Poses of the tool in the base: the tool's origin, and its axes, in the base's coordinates. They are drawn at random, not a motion.
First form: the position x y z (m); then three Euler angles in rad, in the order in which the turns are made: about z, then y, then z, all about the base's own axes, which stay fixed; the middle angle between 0 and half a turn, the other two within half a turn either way.
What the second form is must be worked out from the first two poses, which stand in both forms.
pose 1, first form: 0.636 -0.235 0.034 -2.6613 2.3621 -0.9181
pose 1, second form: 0.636 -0.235 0.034 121.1 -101.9 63.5
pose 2, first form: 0.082 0.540 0.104 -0.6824 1.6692 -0.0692
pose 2, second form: 0.082 0.540 0.104 -29.4 92.9 -32.4
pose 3, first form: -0.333 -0.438 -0.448 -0.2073 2.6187 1.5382
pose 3, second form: -0.333 -0.438 -0.448 -118.3 99.3 25.5
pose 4, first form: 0.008 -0.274 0.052 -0.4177 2.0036 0.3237
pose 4, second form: 0.008 -0.274 0.052 -41.6 107.0 -3.5
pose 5, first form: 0.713 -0.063 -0.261 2.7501 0.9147 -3.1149
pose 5, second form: 0.713 -0.063 -0.261 10.9 -51.5 -19.4
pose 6, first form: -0.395 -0.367 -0.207 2.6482 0.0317 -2.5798
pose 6, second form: -0.395 -0.367 -0.207 0.9 -1.6 3.9
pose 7, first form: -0.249 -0.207 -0.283 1.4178 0.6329 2.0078
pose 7, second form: -0.249 -0.207 -0.283 15.0 -49.4 -156.2
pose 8, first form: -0.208 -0.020 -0.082 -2.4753 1.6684 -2.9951
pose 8, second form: -0.208 -0.020 -0.082 -25.1 -94.4 35.0
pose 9, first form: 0.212 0.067 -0.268 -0.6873 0.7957 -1.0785
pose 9, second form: 0.212 0.067 -0.268 10.1 50.8 -95.2
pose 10, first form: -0.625 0.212 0.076 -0.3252 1.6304 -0.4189
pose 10, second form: -0.625 0.212 0.076 4.5 95.1 -32.6
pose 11, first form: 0.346 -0.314 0.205 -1.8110 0.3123 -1.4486
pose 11, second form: 0.346 -0.314 0.205 4.9 -26.6 171.2
